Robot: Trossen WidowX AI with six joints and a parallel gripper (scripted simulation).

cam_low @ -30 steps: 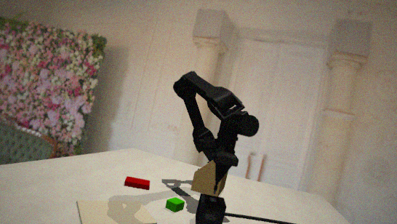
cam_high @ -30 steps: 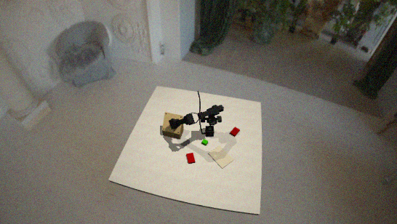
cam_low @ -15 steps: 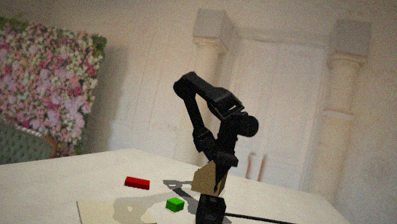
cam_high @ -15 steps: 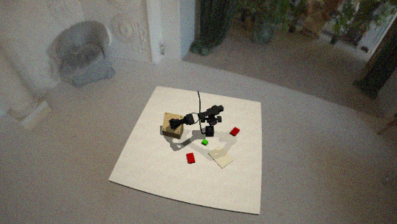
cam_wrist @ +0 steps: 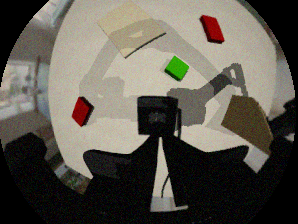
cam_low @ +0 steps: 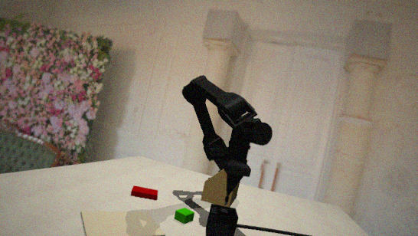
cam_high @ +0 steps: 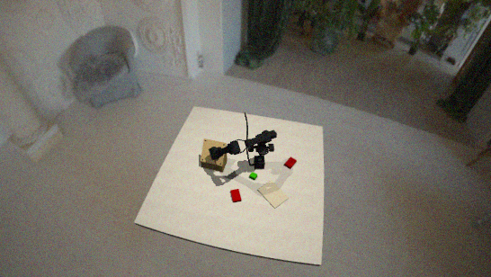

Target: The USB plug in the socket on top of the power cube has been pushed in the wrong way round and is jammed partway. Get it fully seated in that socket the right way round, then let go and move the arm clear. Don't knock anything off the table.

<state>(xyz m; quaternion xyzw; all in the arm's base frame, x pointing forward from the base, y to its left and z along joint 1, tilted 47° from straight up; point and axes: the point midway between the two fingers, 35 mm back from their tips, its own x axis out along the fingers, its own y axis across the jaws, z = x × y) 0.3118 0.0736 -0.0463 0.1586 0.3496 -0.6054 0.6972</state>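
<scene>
Now: the dark USB plug 20 mm below my gripper tip. From my gripper tip the other things lie so: flat beige plate: 230 mm to the right, 160 mm ahead, 130 mm below; green block: 120 mm to the right, 120 mm below, 20 mm behind.
</scene>
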